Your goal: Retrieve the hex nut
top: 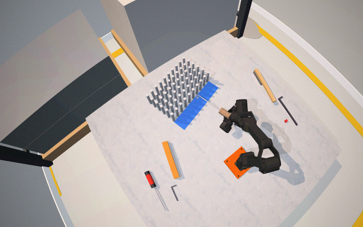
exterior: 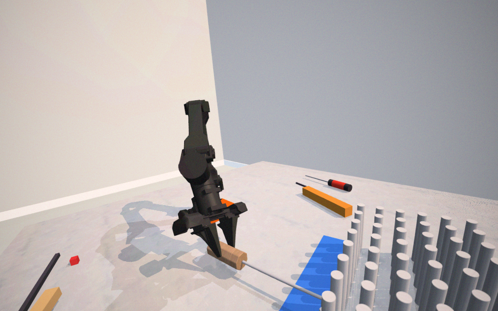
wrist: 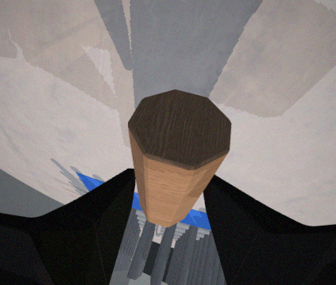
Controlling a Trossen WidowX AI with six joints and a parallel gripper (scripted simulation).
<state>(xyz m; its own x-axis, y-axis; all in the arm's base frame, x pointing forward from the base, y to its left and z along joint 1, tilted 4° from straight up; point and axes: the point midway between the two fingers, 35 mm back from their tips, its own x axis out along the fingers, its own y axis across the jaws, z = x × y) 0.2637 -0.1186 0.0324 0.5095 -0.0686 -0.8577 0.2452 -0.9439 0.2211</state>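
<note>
Right now my gripper tip is 10 cm short of the wood-handled hook tool, 2 cm to the right of it and 1 cm above it. The rest, counted from my gripper tip: blue taped strip: 17 cm ahead, 8 cm to the left, 4 cm below; orange bar: 1 cm behind, 42 cm to the left, 2 cm below; red cube: 29 cm behind, 30 cm to the right, 3 cm below.
</note>
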